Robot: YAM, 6 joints.
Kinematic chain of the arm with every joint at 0, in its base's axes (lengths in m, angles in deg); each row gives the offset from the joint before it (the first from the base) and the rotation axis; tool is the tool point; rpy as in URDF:
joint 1: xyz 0 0 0.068 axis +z
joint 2: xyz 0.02 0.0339 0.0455 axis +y
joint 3: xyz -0.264 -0.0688 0 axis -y
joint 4: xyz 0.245 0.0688 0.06 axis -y
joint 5: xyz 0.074 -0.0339 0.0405 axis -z
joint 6: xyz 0.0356 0 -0.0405 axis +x
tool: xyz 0 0 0 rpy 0 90 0
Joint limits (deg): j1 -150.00..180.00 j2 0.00..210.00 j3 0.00..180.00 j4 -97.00..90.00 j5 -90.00..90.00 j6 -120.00..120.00
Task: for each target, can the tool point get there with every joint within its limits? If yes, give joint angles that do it. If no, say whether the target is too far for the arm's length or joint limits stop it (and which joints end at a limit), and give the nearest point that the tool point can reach.
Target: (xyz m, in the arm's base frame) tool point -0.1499 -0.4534 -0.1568
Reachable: yes | joints -112.10 181.68 124.70 -27.43 -62.78 86.93
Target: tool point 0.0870 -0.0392 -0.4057
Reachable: no: joint limits stop it (at a limit: joint 2) | nearest point 0.1053 -0.0474 -0.3550 | short by 0.055 m
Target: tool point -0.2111 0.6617 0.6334
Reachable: no: too far | nearest point -0.1567 0.4913 0.4955 | short by 0.226 m
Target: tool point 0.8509 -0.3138 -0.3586
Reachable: no: too far | nearest point 0.5371 -0.1981 -0.1806 | short by 0.379 m
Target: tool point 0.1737 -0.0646 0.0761
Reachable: yes | joints -27.17 89.24 22.95 -15.80 -37.73 93.21
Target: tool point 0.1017 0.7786 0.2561
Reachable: no: too far | nearest point 0.0823 0.6299 0.2282 | short by 0.153 m
